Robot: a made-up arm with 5 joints. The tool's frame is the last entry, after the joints.
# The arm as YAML. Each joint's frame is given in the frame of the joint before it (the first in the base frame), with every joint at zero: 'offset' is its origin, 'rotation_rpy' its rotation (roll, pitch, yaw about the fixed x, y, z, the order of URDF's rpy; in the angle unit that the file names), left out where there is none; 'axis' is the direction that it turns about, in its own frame. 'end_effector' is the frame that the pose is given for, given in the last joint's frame.
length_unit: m
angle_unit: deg
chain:
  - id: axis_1
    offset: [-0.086, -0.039, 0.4]
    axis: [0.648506, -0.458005, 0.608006]
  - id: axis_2
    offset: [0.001, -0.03, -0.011]
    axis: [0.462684, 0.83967, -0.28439]
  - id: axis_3
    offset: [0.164, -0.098, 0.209]
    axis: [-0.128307, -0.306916, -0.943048]
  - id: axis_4
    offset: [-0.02, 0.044, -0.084]
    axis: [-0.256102, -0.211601, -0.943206]
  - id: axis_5
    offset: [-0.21, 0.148, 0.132]
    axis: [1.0, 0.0, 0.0]
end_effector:
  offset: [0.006, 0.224, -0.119]
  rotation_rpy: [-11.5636, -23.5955, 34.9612]
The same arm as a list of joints. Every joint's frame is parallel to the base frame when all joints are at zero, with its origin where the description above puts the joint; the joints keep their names.
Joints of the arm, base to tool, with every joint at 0 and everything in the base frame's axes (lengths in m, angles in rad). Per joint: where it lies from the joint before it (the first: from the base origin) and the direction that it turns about. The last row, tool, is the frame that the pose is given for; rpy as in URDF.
axis_1: origin -0.086 -0.039 0.4 axis 0.648506 -0.458005 0.608006
axis_2: origin 0.001 -0.03 -0.011 axis 0.462684 0.83967 -0.28439
axis_3: origin 0.164 -0.098 0.209 axis -0.128307 -0.306916 -0.943048
axis_4: origin -0.02 0.044 -0.084 axis -0.256102 -0.211601 -0.943206
axis_5: origin -0.21 0.148 0.132 axis 1 0 0
tool: origin 0.006 0.224 -0.119 rpy -0.2018 -0.4118 0.6102

